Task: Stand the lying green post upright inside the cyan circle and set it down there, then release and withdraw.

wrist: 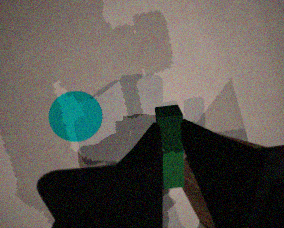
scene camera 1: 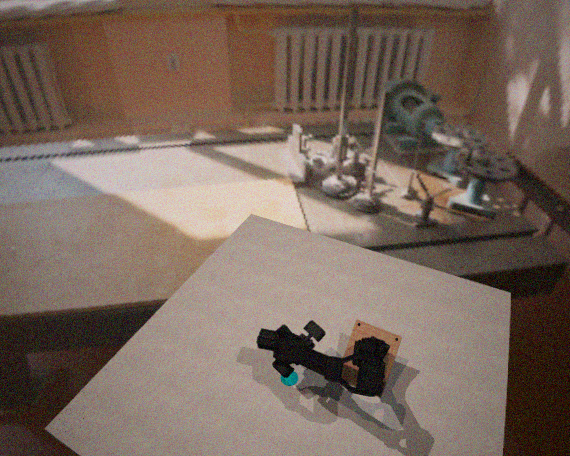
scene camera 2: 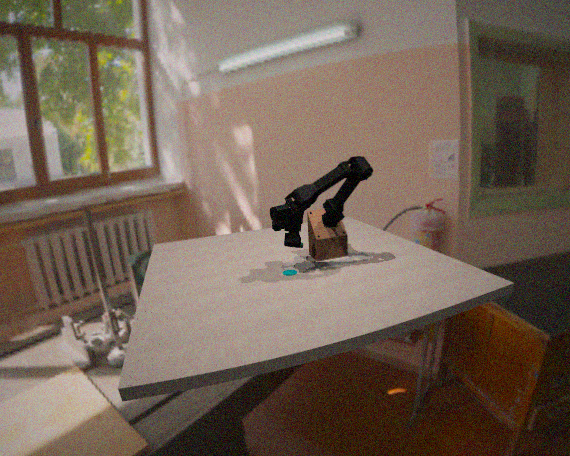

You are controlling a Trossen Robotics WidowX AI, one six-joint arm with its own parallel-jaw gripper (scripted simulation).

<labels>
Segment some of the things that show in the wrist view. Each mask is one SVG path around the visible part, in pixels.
My gripper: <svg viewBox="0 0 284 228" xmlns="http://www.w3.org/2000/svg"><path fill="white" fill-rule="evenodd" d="M160 125L157 125L157 122L152 123L133 149L118 164L77 169L59 169L42 175L36 187L47 209L55 219L51 228L162 228L163 149ZM183 119L183 122L181 122L181 135L184 151L215 227L284 228L284 145L258 149L251 148Z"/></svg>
A green post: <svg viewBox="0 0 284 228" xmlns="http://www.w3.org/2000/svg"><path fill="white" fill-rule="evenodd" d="M178 105L155 107L157 125L160 125L164 189L184 187L184 147L181 135L183 114Z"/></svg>
</labels>
